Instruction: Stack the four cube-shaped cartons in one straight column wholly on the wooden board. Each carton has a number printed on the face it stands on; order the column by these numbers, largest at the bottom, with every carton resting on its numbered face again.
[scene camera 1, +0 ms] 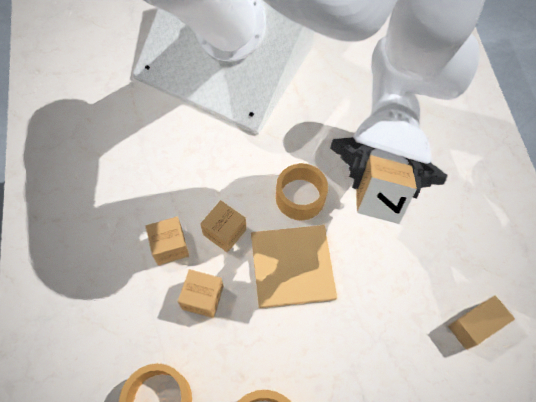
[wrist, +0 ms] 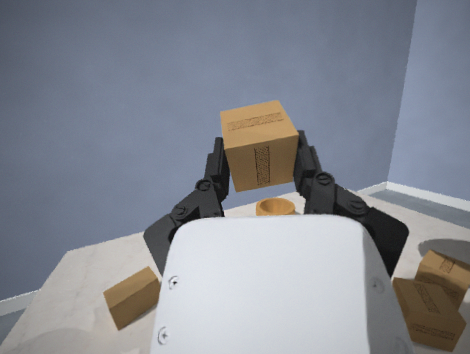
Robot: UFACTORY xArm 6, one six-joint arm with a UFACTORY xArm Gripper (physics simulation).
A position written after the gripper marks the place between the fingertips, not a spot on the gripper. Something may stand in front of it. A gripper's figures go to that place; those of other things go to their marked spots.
Scene:
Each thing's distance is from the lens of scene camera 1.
gripper [scene camera 1: 383, 186]: 61 cm
oblong box [scene camera 1: 483, 321]: 82 cm
wooden board [scene camera 1: 292, 266]: 81 cm

